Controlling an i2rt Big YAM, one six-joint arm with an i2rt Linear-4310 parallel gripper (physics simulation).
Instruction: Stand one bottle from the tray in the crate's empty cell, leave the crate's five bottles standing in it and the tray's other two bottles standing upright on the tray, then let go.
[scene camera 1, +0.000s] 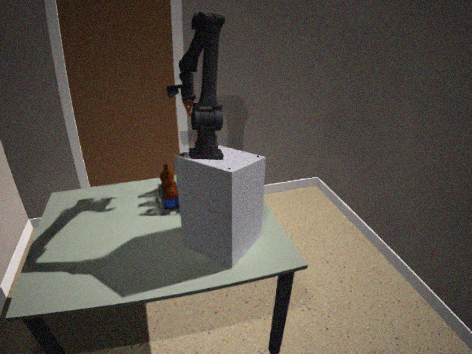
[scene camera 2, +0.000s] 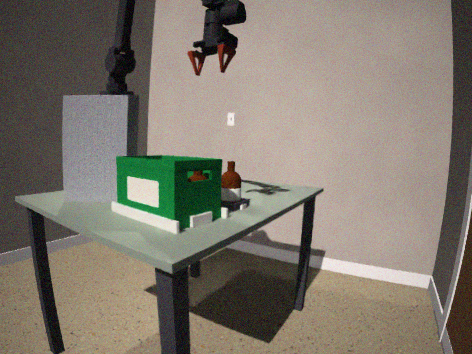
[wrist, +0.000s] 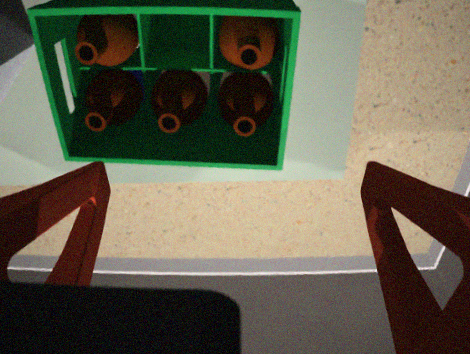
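Observation:
Scene camera 2 shows the gripper (scene camera 2: 209, 74), and the wrist view has the gripper (wrist: 235, 175) in it too.

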